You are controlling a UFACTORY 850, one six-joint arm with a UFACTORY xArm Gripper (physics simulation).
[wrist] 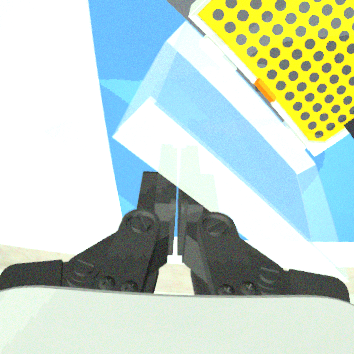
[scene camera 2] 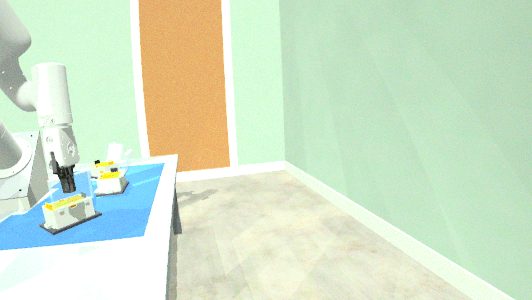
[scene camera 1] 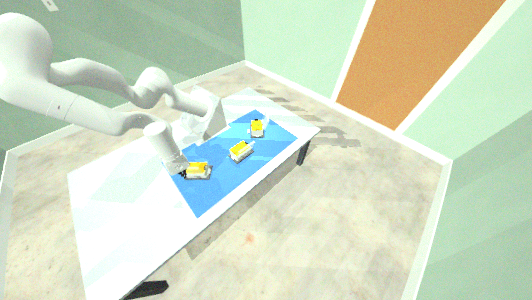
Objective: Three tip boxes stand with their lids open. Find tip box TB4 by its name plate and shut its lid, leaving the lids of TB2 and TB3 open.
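Observation:
The nearest tip box (scene camera 1: 197, 171) (scene camera 2: 70, 215) (wrist: 295, 60) is white with a yellow perforated rack. Its clear lid (wrist: 240, 200) is open, tilted out from the box's side. My gripper (scene camera 1: 183, 173) (scene camera 2: 69, 191) (wrist: 177, 170) is shut and empty. In the wrist view its fingertips show pale through the lid's outer edge, so they are beneath that edge; contact cannot be told. The middle box (scene camera 1: 241, 151) (scene camera 2: 111, 184) and the far box (scene camera 1: 256, 128) (scene camera 2: 103, 170) have raised lids. No name plate is readable in the current views.
The boxes stand in a spread row on a blue mat (scene camera 1: 200, 205) (scene camera 2: 125, 220) (wrist: 107, 50) on a white table (scene camera 1: 115, 215) (scene camera 2: 100, 265) (wrist: 45, 125). The robot's base (scene camera 1: 215, 120) stands behind the mat. The arm reaches over the table's left side in scene camera 1.

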